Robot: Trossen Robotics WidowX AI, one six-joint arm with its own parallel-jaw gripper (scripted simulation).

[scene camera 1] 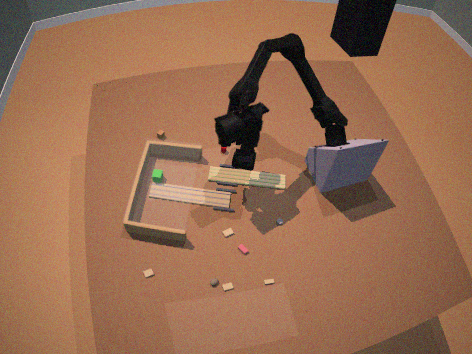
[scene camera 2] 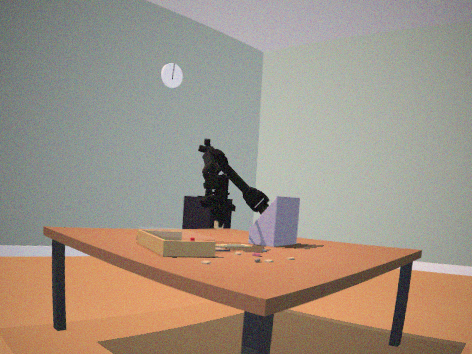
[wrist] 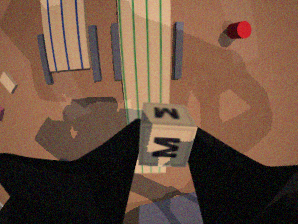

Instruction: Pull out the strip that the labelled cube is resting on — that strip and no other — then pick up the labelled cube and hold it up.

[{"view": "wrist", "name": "gripper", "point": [162,126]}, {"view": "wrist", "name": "labelled cube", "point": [167,130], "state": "held by the gripper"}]
